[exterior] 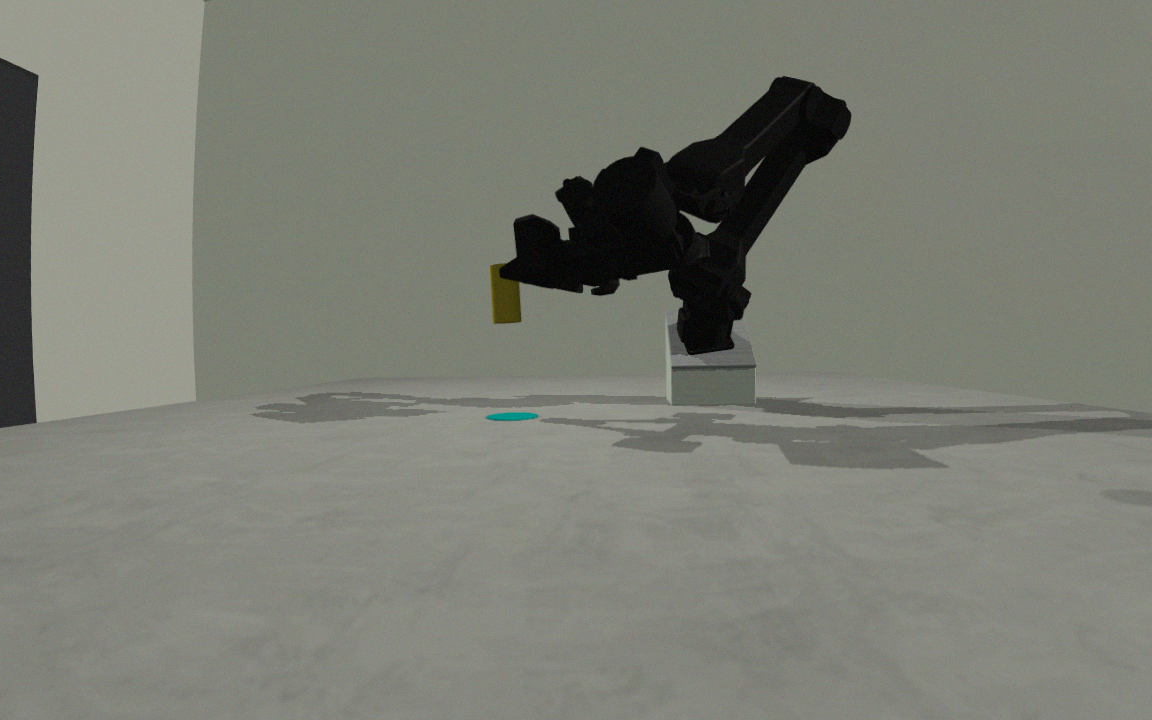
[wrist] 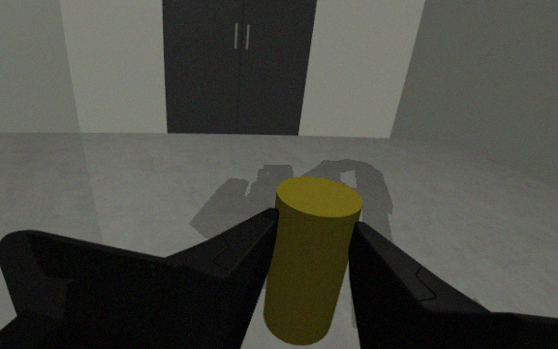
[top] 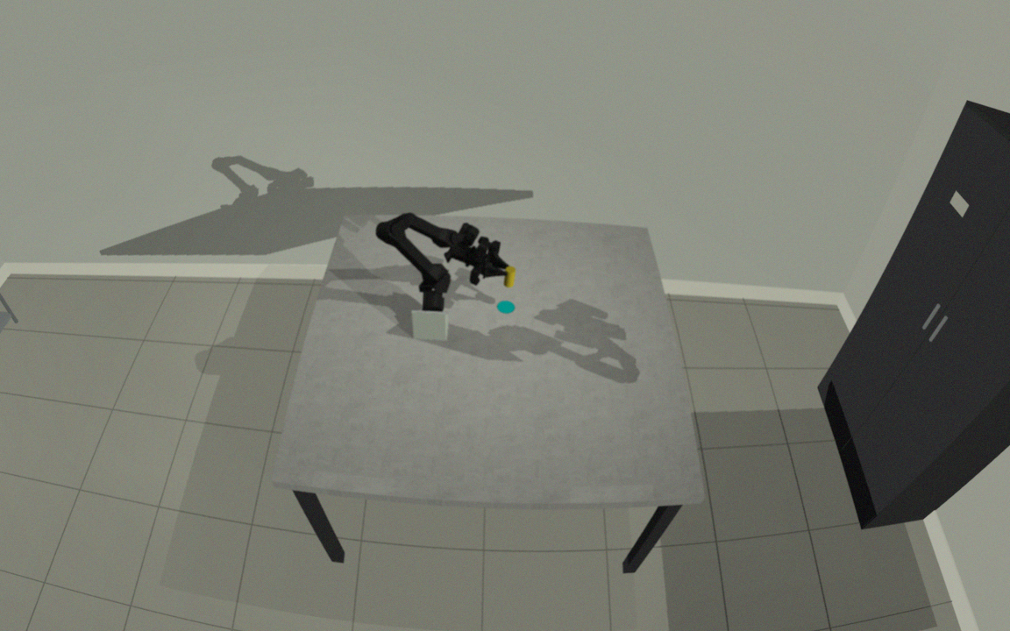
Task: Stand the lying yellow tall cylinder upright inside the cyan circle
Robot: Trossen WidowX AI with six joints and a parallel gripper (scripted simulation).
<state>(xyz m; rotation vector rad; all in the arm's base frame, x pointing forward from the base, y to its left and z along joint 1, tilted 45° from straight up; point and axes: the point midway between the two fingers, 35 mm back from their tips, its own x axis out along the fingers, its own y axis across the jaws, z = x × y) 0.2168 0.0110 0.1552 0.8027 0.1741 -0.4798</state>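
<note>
Now: the cyan circle 160 mm below my gripper tip. The rest, counted from my gripper tip: yellow cylinder 20 mm below.
</note>
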